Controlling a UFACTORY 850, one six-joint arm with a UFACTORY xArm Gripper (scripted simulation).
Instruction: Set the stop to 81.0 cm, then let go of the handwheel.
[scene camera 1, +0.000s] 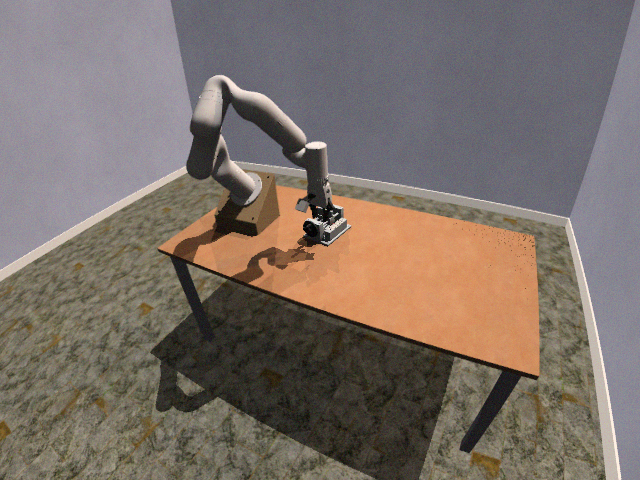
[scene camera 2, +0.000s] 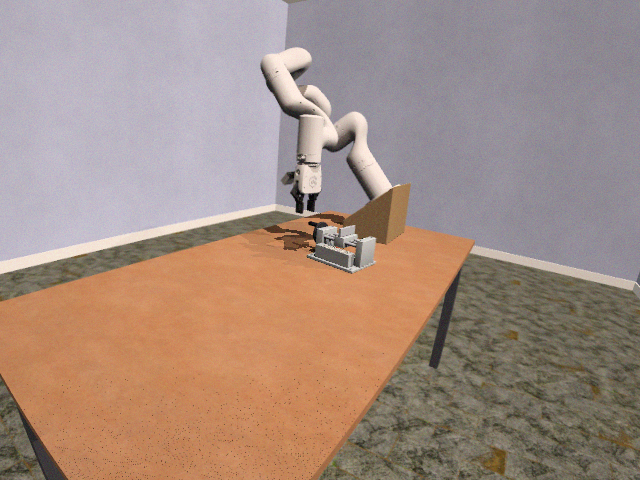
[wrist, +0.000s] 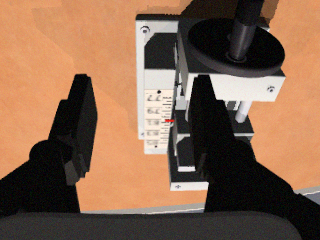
In view: the gripper (scene camera 2: 305, 212).
The gripper shows as well in scene camera 1 (scene camera 1: 320, 219) and in the wrist view (wrist: 142, 94).
